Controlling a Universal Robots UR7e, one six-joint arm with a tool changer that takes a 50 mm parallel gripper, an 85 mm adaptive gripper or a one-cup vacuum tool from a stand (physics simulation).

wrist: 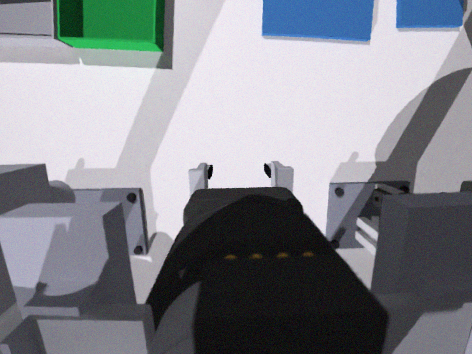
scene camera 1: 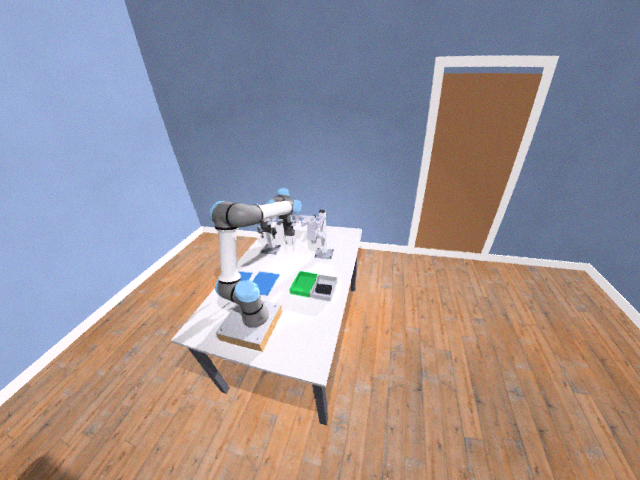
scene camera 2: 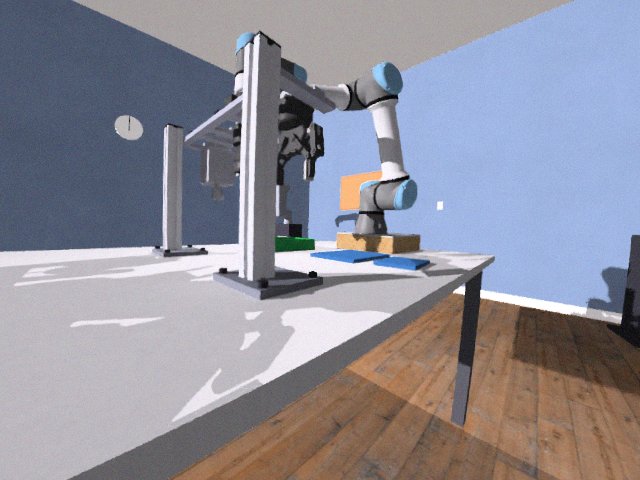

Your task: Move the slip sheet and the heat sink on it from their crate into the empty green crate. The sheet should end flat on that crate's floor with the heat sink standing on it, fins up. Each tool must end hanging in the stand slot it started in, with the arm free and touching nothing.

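Frame: origin at the arm's base, x ahead, y left, z up, level; centimetres.
Seen in the pictures: arm's base at its link origin: (scene camera 1: pixel 256 316) (scene camera 2: pixel 370 233).
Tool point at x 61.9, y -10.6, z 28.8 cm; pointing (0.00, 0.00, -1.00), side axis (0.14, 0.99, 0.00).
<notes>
Offsets run from my tool point to a thing's middle. "*": to the spot under its first point. Level surfaces: height alone.
My gripper (scene camera 1: pixel 289 246) (wrist: pixel 238 171) is the parallel one with pale fingers. It is open and empty, pointing down at the tool stand (scene camera 2: pixel 258 155), high above the table. The arm's end is at the stand's middle; whether it is coupled to the tool I cannot tell. The black heat sink @[dx -34.6, dy -25.9, dz -34.0 cm] (scene camera 1: pixel 324 289) stands in the grey crate @[* dx -27.9, dy -31.5, dz -35.5 cm] (scene camera 1: pixel 332 283); the slip sheet under it cannot be made out. The green crate @[dx -29.8, dy -12.4, dz -33.9 cm] (scene camera 1: pixel 300 293) (scene camera 2: pixel 299 244) (wrist: pixel 115 46) is beside the grey crate, and the part of its floor that shows is bare.
The vacuum tool @[dx -3.1, dy -18.8, dz -9.5 cm] (scene camera 2: pixel 217 167) and the dark adaptive gripper (scene camera 2: pixel 315 142) hang on either side of the middle slot. The stand's base plates (scene camera 1: pixel 271 249) (scene camera 1: pixel 324 253) rest on the white table @[dz -36.1 cm] (scene camera 1: pixel 305 335). Two blue flat pads @[* dx -28.8, dy +14.5, dz -35.0 cm] (scene camera 1: pixel 266 283) (wrist: pixel 317 20) @[* dx -18.5, dy +33.7, dz -35.0 cm] (wrist: pixel 430 14) lie across from the crates.
</notes>
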